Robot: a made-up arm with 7 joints. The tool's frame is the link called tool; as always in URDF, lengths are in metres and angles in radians. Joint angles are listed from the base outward.
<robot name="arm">
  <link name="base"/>
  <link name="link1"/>
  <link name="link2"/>
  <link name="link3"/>
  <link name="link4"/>
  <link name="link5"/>
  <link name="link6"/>
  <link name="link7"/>
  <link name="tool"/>
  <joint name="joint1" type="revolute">
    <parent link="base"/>
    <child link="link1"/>
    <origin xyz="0.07 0.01 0.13" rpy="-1.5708 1.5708 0"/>
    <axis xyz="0 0 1"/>
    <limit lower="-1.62" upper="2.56"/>
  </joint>
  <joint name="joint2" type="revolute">
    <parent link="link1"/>
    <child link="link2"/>
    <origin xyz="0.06 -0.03 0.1" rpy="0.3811 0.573 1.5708"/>
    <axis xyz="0 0 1"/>
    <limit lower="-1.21" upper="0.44"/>
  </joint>
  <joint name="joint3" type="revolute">
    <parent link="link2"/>
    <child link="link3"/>
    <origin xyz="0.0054 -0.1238 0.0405" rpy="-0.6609 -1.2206 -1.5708"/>
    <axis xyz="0 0 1"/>
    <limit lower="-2.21" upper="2"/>
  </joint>
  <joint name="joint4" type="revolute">
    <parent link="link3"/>
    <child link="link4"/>
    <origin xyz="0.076 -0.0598 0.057" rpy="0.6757 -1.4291 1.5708"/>
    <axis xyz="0 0 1"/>
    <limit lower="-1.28" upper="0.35"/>
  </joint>
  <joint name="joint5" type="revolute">
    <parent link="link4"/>
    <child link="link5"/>
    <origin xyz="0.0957 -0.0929 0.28" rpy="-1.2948 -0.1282 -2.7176"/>
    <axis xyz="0 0 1"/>
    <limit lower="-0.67" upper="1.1"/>
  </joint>
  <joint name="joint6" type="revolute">
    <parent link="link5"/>
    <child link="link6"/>
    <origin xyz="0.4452 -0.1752 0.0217" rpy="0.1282 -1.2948 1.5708"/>
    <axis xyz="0 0 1"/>
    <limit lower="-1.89" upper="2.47"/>
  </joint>
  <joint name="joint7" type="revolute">
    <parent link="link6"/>
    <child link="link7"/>
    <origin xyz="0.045 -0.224 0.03" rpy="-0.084 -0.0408 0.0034"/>
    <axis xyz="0 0 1"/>
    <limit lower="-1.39" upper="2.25"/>
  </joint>
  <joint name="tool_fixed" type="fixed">
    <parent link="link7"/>
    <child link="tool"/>
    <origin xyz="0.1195 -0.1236 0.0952" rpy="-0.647 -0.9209 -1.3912"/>
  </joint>
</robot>
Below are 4 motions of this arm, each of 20 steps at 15 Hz.
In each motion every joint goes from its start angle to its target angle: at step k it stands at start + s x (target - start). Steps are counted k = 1, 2, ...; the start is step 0. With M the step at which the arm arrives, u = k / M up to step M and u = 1 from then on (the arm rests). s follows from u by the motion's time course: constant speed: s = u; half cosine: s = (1 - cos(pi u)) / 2; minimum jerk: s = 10 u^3 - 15 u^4 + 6 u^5.
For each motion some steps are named. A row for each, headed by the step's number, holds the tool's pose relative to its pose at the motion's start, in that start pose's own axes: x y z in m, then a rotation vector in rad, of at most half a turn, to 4 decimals.
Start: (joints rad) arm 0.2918 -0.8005 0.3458 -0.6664 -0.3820 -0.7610 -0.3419
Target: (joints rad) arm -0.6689 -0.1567 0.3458 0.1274 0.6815 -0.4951 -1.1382
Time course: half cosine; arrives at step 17
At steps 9, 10, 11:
9: -0.7587 0.3133 0.0873 -0.2530 -0.2796 0.6322
10: -0.8963 0.3158 0.0575 -0.3148 -0.3437 0.7382
11: -1.0214 0.3024 0.0191 -0.3754 -0.4080 0.8383

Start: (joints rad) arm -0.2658 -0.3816 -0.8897 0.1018 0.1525 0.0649 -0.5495
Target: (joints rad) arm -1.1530 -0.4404 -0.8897 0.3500 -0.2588 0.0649 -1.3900
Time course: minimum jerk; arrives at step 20
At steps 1, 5, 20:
1: 0.0005 -0.0007 0.0004 -0.0012 -0.0006 -0.0014
5: 0.0410 -0.0669 0.0429 -0.0998 -0.0559 -0.1239
20: -0.1019 -0.5162 0.6143 -0.6130 -0.4692 -1.3286

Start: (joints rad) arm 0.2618 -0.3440 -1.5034 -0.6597 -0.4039 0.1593 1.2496
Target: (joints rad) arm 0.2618 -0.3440 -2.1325 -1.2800 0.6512 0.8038 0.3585
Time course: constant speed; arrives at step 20
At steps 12, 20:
12: -0.5321 -0.1437 -0.1760 0.1018 0.3789 -0.8919
20: -0.8360 -0.0350 -0.2231 0.2888 0.5504 -1.5220

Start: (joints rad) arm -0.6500 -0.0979 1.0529 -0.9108 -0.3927 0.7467 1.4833
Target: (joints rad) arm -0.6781 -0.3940 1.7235 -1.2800 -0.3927 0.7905 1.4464
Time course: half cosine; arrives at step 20
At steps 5, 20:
5: 0.0094 0.0067 -0.0604 -0.0008 0.1234 0.0160
20: -0.0532 0.0790 -0.4238 0.0223 0.8100 0.1604

